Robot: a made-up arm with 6 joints.
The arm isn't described. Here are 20 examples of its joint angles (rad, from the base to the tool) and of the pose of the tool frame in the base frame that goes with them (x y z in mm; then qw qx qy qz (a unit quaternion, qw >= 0)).
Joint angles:
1: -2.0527 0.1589 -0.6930 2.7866 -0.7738 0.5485
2: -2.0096 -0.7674 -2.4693 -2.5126 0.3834 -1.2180
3: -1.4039 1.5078 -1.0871 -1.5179 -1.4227 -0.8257
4: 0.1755 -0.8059 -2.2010 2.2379 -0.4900 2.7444
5: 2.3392 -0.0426 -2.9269 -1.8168 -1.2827 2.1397
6: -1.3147 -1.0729 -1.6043 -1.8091 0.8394 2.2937
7: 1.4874 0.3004 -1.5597 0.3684 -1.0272 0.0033
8: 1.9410 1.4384 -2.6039 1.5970 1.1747 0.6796
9: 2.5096 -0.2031 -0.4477 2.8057 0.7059 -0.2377
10: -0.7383 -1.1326 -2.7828 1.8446 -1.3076 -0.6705
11: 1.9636 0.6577 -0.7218 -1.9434 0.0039 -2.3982
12: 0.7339 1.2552 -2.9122 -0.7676 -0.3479 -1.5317
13: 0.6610 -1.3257 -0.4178 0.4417 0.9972 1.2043
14: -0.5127 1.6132 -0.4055 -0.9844 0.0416 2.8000
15: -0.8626 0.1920 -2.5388 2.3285 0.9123 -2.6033
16: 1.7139 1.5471 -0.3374 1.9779 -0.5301 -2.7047
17: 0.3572 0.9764 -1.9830 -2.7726 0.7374 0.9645
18: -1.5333 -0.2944 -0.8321 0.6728 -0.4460 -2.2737
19: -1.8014 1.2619 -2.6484 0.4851 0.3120 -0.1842
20: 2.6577 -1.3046 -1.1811 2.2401 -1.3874 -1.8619
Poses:
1: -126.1 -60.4 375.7 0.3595 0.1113 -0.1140 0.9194
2: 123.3 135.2 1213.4 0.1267 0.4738 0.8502 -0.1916
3: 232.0 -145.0 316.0 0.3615 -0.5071 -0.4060 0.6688
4: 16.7 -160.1 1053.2 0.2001 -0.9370 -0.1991 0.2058
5: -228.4 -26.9 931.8 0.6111 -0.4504 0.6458 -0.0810
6: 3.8 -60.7 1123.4 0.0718 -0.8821 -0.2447 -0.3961
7: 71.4 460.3 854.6 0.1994 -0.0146 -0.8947 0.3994
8: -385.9 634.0 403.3 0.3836 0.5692 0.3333 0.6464
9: -294.1 214.8 372.0 0.5459 0.5795 0.2168 0.5650
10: -343.3 118.3 799.2 0.2372 0.2422 0.7910 0.5094
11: -214.2 104.0 205.8 0.6989 0.0294 -0.0145 0.7144
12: 362.4 556.9 774.6 0.4492 0.8098 0.0834 -0.3681
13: 181.6 285.9 668.5 0.8127 0.2645 -0.3204 0.4085
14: -70.3 260.7 236.3 0.7622 0.0629 0.5739 -0.2927
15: 299.9 -276.9 1172.7 0.0790 0.8962 0.3241 -0.2924
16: 213.4 -61.1 401.1 0.4337 0.0071 -0.6642 -0.6088
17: 645.4 226.6 388.9 0.1319 0.7498 -0.0691 -0.6446
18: -84.8 -394.7 771.3 0.5537 -0.3913 0.5526 0.4847
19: -159.9 -710.2 562.7 0.8301 -0.5233 -0.0742 -0.1780
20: 90.2 116.6 692.5 0.2290 0.2813 -0.5542 0.7492
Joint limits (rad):
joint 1: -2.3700..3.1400
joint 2: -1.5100..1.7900
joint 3: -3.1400..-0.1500
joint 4: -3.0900..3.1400
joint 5: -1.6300..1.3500
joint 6: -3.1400..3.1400
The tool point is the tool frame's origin. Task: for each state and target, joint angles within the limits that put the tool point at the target. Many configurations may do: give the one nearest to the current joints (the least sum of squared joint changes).
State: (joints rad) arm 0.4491 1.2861 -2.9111 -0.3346 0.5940 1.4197
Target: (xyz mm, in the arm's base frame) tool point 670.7 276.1 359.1
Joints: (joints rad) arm 0.3018 1.2990 -2.5566 -0.3794 0.9064 1.3338
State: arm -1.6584 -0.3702 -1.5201 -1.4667 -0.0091 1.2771
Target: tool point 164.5 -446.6 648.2
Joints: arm -1.5524 -0.1279 -1.2561 -1.5316 -0.0354 1.2901
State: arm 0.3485 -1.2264 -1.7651 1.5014 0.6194 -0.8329
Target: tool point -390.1 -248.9 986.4
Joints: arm 0.4710 -1.5100 -2.0903 1.4779 0.2423 -0.8094
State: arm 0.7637 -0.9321 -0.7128 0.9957 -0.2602 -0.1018
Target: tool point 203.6 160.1 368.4
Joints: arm 1.1495 -0.3433 -0.1500 1.6190 -0.2067 -0.1625
